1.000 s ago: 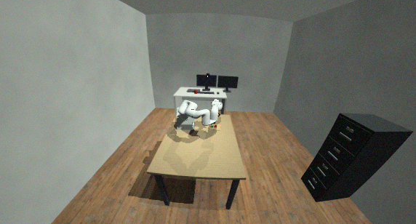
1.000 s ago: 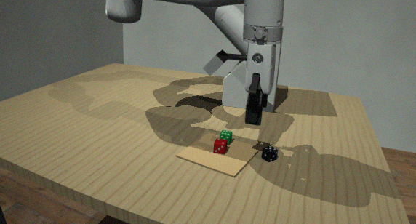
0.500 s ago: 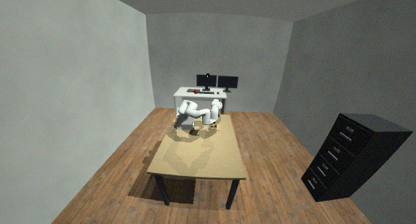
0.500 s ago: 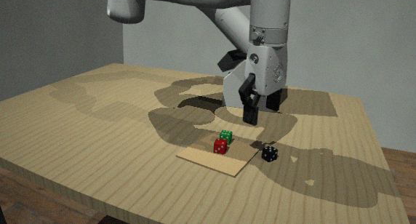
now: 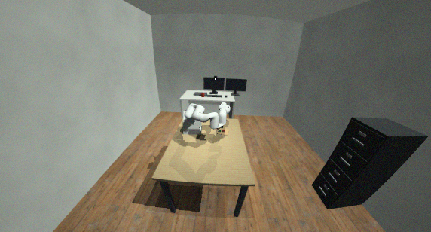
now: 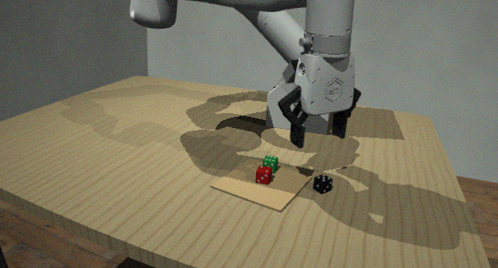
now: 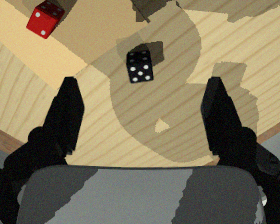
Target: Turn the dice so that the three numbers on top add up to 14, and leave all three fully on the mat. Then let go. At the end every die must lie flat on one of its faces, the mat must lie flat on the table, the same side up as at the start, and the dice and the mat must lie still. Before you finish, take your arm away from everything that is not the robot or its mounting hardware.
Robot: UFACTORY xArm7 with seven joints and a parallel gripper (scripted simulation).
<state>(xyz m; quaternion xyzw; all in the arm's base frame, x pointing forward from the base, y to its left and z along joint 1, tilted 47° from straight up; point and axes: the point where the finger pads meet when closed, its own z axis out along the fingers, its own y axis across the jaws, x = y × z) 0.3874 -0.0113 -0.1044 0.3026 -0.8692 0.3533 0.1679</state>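
My hand is 8 cm above the black die, 2 cm to the right of it and 2 cm short of it. Also, from my hand: red die: 9 cm to the right, 8 cm below, 3 cm ahead; green die: 9 cm to the right, 8 cm below, 2 cm behind; tan mat: 10 cm below, 9 cm to the right, 3 cm ahead.
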